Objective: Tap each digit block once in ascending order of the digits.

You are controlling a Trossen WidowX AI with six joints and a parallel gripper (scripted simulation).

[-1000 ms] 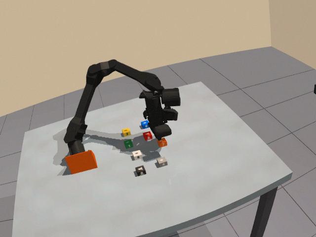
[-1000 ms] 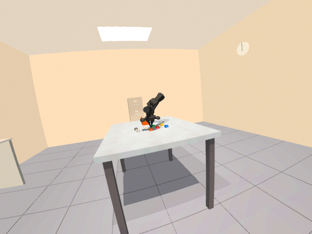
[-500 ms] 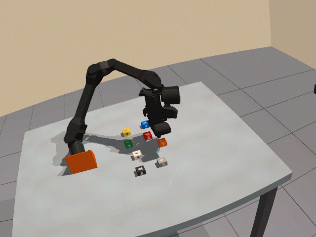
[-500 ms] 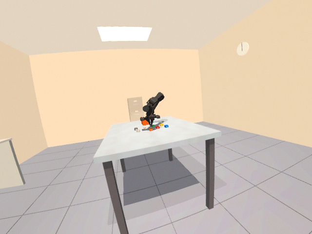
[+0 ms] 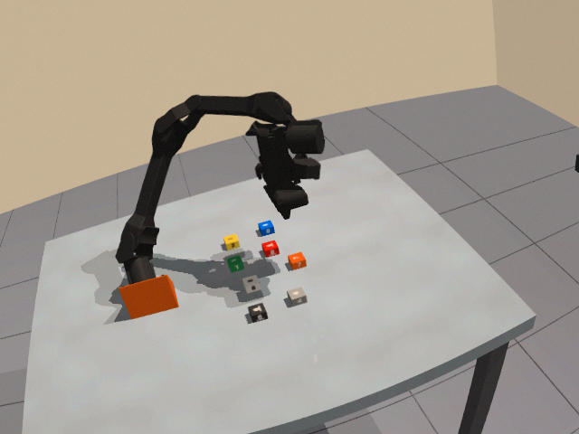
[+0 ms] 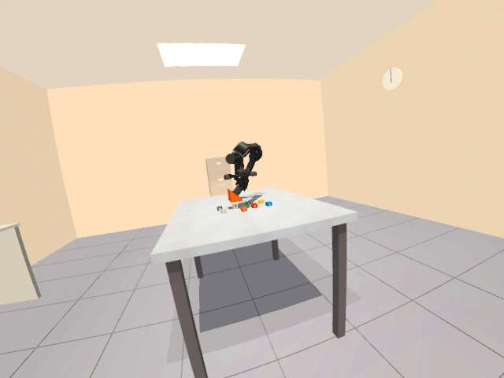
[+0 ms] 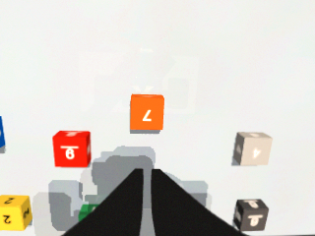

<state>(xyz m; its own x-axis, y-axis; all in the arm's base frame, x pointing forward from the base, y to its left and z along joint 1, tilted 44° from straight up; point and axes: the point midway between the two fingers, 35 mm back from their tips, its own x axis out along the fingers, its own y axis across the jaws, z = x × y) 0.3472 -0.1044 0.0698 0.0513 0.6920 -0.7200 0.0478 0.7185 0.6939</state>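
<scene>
Right now my gripper tip is 110 mm past the white block, 30 mm to the left of it and 110 mm above it. From my gripper tip the other things lie so: grey block (40 mm behind, 120 mm to the right, 110 mm below); then orange block (10 mm ahead, 110 mm below); then red block (30 mm behind, 70 mm to the left, 110 mm below).
</scene>
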